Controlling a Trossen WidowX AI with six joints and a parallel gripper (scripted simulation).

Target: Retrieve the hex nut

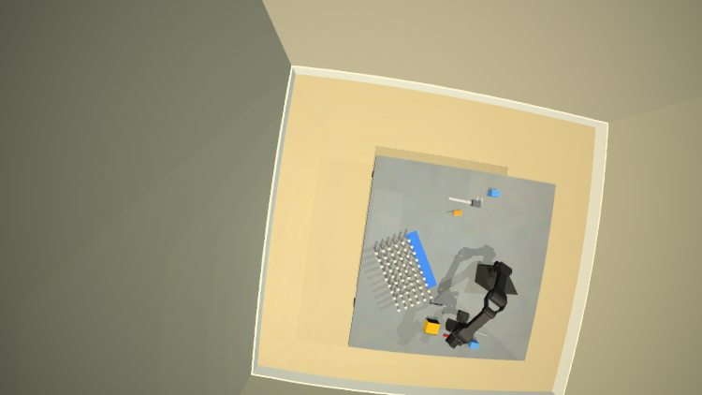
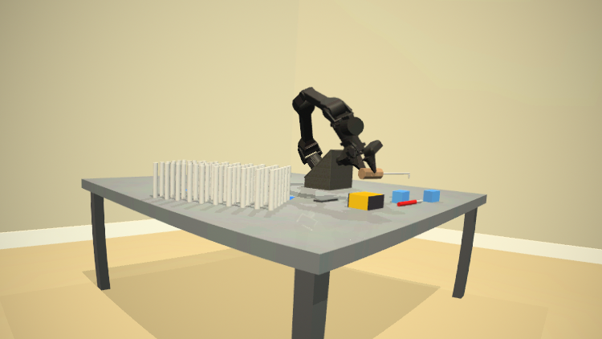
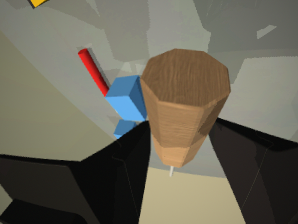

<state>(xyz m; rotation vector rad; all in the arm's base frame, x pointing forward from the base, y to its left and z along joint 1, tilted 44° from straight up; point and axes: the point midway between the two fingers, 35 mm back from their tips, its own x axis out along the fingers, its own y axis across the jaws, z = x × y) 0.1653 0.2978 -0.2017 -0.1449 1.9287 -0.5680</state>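
My gripper tip is 300 mm short of the blue taped strip, 340 mm to the left of it and 90 mm above it. Also, from my gripper tip: orange-handled tool 150 mm ahead, 690 mm to the right, 80 mm below; dark flat bar 150 mm ahead, 80 mm to the right, 90 mm below; red tool 70 mm behind, 150 mm to the left, 90 mm below.
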